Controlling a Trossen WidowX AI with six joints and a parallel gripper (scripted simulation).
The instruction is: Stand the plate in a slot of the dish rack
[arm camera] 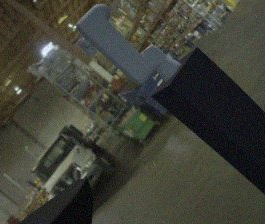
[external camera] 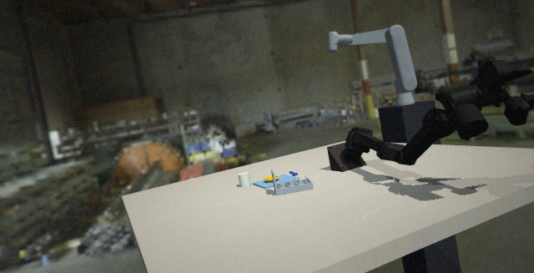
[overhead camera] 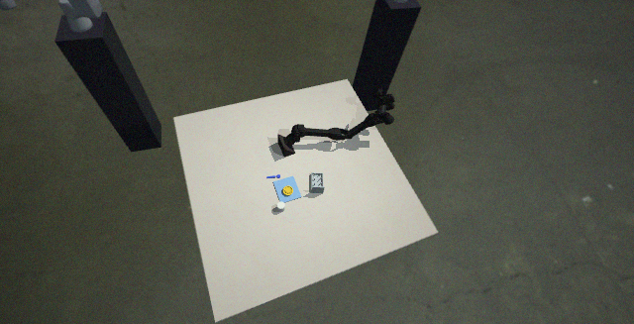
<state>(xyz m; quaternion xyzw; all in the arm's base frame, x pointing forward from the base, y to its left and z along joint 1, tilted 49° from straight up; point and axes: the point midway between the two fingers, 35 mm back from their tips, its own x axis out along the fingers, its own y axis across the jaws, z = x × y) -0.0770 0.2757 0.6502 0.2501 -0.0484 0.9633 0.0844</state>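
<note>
Now: gripper tip 47 cm short of the yellow plate, 75 cm to the left of it and 24 cm above it. Also, from my gripper tip: grey dish rack (45 cm ahead, 56 cm to the right, 23 cm below); light blue mat (46 cm ahead, 75 cm to the right, 25 cm below); small blue utensil (36 cm ahead, 80 cm to the right, 25 cm below).
</note>
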